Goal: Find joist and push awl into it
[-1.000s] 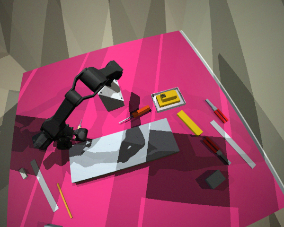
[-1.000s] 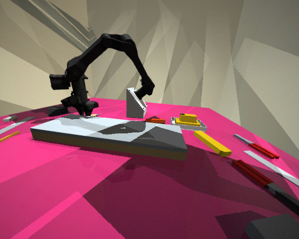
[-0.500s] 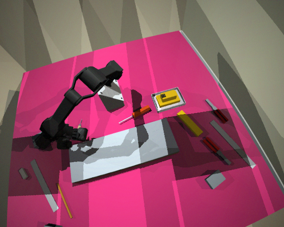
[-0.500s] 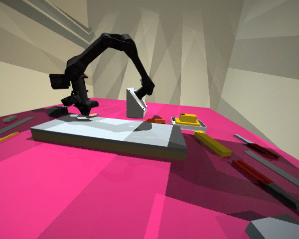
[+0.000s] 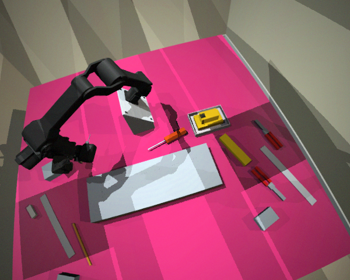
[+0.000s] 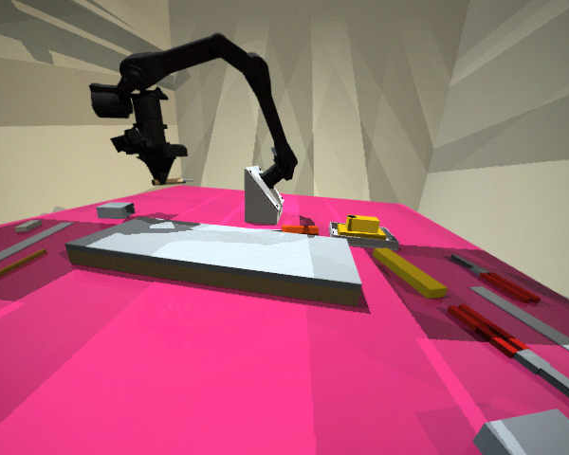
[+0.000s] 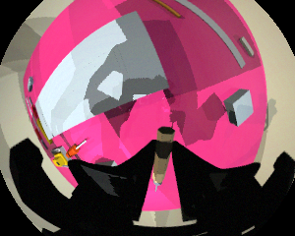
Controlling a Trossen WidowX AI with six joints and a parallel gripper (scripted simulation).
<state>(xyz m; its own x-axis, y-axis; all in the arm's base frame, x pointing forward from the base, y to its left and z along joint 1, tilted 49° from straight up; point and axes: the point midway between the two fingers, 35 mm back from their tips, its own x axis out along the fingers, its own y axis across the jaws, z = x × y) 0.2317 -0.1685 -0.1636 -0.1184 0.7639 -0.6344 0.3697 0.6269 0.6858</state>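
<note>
Right now the awl is 5 cm behind my gripper tip and 2 cm to the left of it. Round my gripper tip: pencil (29 cm ahead, 9 cm to the right, 12 cm below); yellow stud finder (7 cm behind, 53 cm to the left, 7 cm below); white eraser (12 cm ahead, 32 cm to the right, 11 cm below).
</note>
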